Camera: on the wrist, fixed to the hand. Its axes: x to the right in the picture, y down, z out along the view.
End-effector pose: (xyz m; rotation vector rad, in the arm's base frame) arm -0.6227 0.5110 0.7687 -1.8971 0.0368 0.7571
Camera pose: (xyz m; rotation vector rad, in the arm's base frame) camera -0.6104 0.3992 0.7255 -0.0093 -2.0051 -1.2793
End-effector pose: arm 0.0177 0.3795 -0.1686 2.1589 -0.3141 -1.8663
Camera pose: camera 0.1059 0.3088 -0.1271 -0.2793 -1.5797 0.3585
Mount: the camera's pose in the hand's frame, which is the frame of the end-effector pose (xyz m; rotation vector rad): -0.0020 0.0817 -0.0885 0.1648 -0.0547 -3.0817
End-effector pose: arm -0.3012 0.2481 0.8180 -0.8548 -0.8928 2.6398
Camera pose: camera -0.2492 0.2255 0.7117 0.6549 -0.5218 -0.1376
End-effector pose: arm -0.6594 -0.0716 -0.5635 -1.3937 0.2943 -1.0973
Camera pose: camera -0.6900 -0.1418 -0.6565 0.2996 1.5968 1.5764
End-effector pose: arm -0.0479 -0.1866 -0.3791 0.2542 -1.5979 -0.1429
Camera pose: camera 0.0343 -0.1014 -0.3568 -2.2693 -0.2360 1.9702
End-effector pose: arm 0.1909 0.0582 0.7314 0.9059 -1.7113 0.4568
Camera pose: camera 0.1855 0.1721 0.7702 2.1630 1.0260 -1.4364
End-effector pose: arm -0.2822 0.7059 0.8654 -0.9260 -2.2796 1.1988
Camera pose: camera -0.1965 0.7883 0.8460 2.0482 -0.8304 -0.3465
